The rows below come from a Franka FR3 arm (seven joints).
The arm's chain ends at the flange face. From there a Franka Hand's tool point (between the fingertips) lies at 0.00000 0.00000 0.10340 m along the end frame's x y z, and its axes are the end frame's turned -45 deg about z.
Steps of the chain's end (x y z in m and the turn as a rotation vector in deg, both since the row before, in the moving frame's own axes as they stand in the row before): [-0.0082, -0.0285, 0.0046, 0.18, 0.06, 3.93]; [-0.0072, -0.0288, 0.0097, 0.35, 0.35, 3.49]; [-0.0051, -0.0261, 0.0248, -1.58, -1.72, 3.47]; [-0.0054, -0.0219, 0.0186, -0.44, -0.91, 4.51]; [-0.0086, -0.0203, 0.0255, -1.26, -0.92, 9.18]
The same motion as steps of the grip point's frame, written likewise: [0.0147, -0.0261, 0.0046, 0.08, 0.17, 3.93]; [0.0162, -0.0254, 0.0097, 0.00, 0.49, 3.49]; [0.0106, -0.0224, 0.0247, 0.10, -2.33, 3.47]; [0.0100, -0.0200, 0.0186, 0.33, -0.95, 4.51]; [0.0055, -0.0202, 0.0255, -0.24, -1.54, 9.18]
